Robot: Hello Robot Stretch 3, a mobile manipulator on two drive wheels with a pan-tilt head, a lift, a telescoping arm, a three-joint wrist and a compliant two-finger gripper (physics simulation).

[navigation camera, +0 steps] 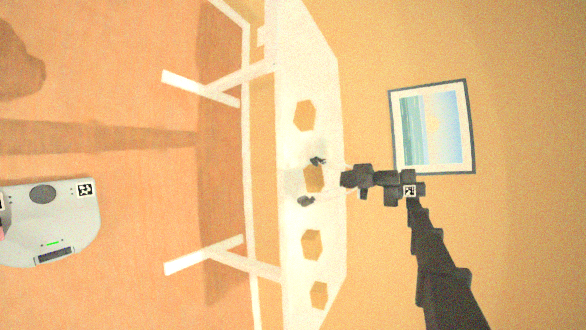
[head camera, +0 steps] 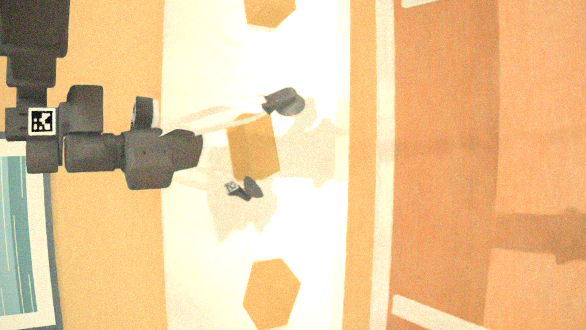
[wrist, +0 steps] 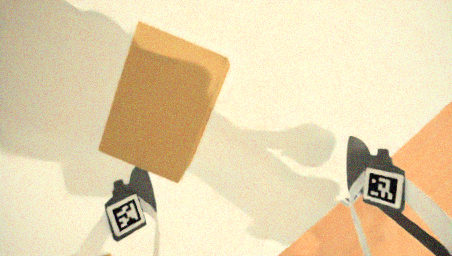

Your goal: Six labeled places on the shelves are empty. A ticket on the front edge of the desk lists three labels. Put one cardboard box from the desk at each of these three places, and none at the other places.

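Places are measured from the robot's base along level axes (x ahead, y left, z up), in metres.
Where they show: gripper, fingertip midpoint: [navigation camera: 303,179] [head camera: 281,148]; robot's base, origin of the base link: [navigation camera: 43,193].
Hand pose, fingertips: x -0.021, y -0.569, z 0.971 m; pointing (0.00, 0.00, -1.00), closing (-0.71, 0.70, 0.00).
Each offset is from my fingertips to the top centre of the thing. Level surfaces: height alone.
A cardboard box {0.005 m back, 0.078 m right, 0.030 m up} [head camera: 253,147] [navigation camera: 314,178] [wrist: 162,105] stands on the white desk {0.020 m down} [head camera: 310,225] [navigation camera: 310,55] [wrist: 300,65]. My gripper [head camera: 270,144] [navigation camera: 311,180] [wrist: 245,167] is open above the desk, with its fingers wide apart. In the wrist view the box lies beyond the fingertips, toward the left finger. In the head and navigation views the fingers appear on either side of it. More cardboard boxes stand in the row, one [head camera: 270,11] [navigation camera: 304,115] on one side and two {0.220 m ahead, 0.042 m right, 0.030 m up} [head camera: 272,294] {0.240 m back, 0.017 m right, 0.030 m up} [navigation camera: 312,245], {0.488 m back, 0.055 m right, 0.030 m up} [navigation camera: 319,295] on the other. No shelves or readable ticket show.
A framed picture [navigation camera: 432,127] hangs on the wall behind the desk, near my wrist. My telescoping arm [navigation camera: 440,265] extends along that wall. White desk legs [navigation camera: 185,82] [navigation camera: 190,260] stand on the orange floor, and my base [navigation camera: 65,220] is in front of the desk.
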